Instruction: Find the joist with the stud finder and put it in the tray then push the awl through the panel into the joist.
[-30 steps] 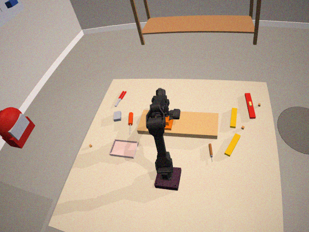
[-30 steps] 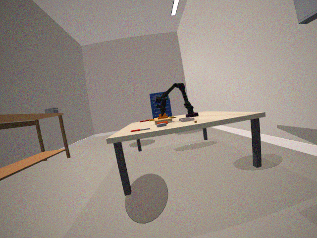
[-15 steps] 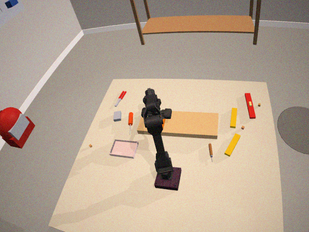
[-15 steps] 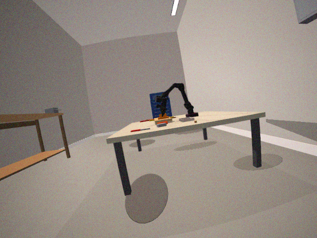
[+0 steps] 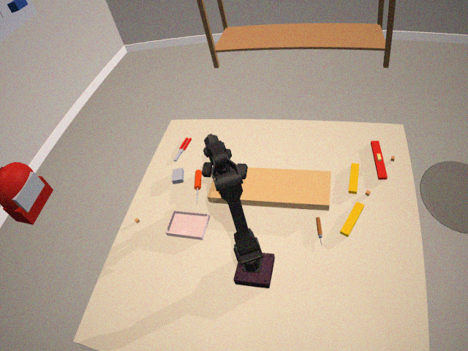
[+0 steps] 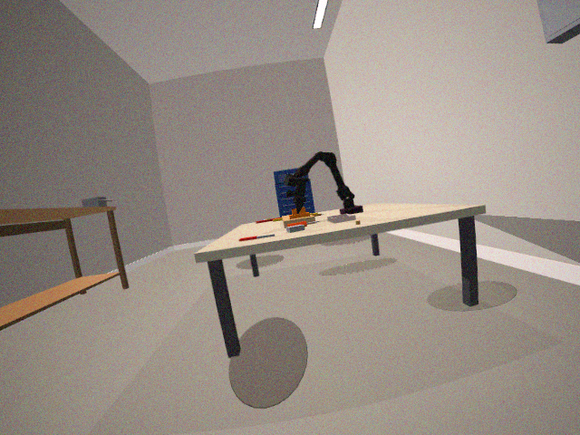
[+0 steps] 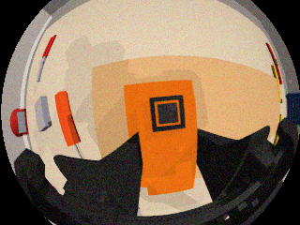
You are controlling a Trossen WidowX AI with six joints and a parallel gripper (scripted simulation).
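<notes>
Right now the pink tray is 22 cm behind my gripper tip, 15 cm to the left of it and 5 cm below it. From my gripper tip the other things lie so: orange stud finder (2 cm above, 1 cm ahead); then grey block (28 cm to the left, 5 cm below, 4 cm ahead); then awl (40 cm to the right, 21 cm behind, 6 cm below).
</notes>
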